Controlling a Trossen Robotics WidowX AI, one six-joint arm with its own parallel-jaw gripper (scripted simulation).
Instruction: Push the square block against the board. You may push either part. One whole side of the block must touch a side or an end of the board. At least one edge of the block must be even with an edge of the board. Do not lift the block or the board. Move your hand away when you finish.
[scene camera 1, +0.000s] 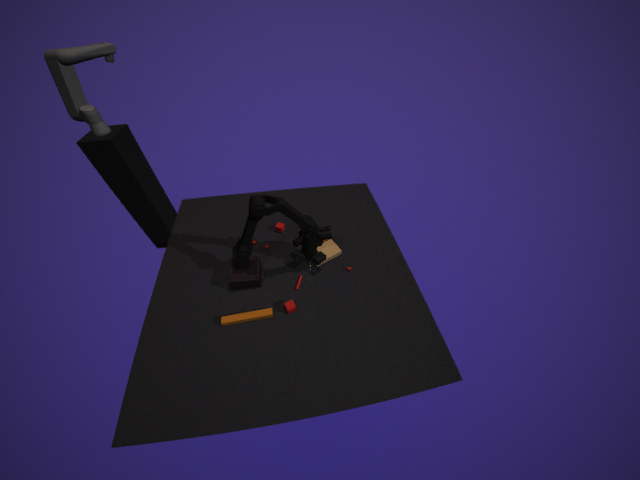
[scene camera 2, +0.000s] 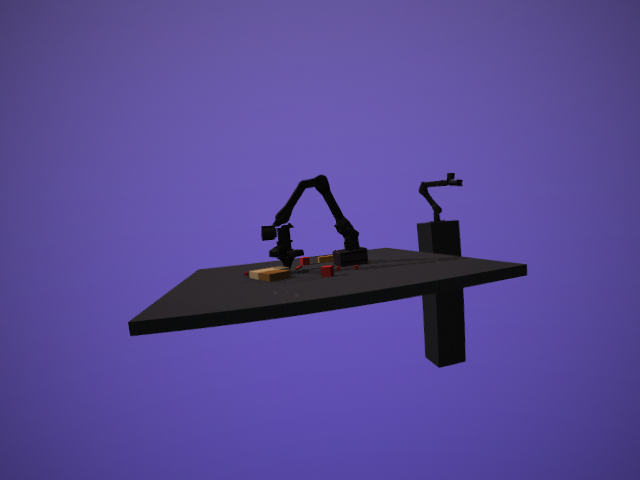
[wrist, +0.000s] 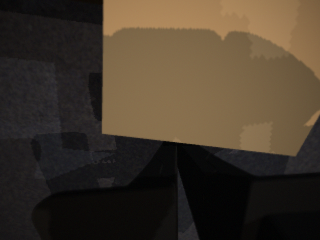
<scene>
In view: my gripper (wrist: 174, 140) and a flat tan block (wrist: 232, 81).
</scene>
